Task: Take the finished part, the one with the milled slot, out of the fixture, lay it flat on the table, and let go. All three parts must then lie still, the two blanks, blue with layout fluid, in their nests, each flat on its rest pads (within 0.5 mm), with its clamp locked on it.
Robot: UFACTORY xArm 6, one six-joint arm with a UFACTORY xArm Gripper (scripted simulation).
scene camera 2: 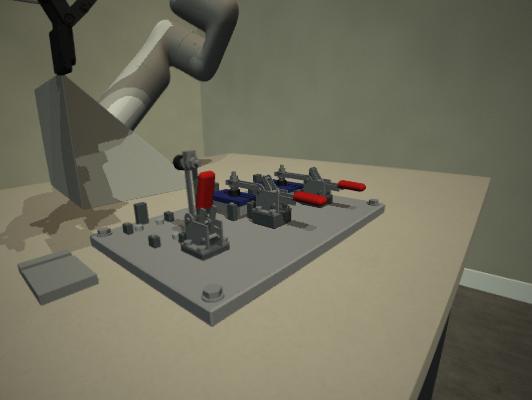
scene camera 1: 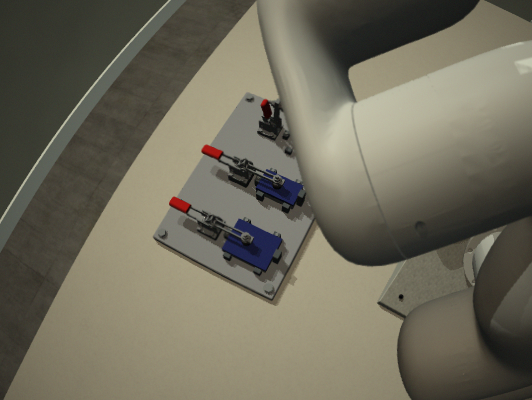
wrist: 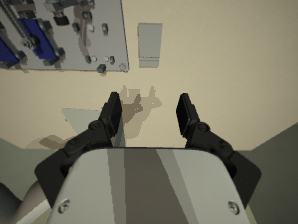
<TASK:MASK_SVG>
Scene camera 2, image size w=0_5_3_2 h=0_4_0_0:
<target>my gripper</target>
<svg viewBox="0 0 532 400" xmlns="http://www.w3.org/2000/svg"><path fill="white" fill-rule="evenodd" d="M15 0L41 5L53 27L53 30L49 32L54 73L57 75L71 73L72 66L76 64L72 27L90 10L97 0L76 0L71 6L69 6L66 0Z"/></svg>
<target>finished part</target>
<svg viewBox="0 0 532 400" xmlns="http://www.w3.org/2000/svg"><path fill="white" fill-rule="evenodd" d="M97 274L75 255L72 256L68 249L17 264L21 276L41 306L99 284Z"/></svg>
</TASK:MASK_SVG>
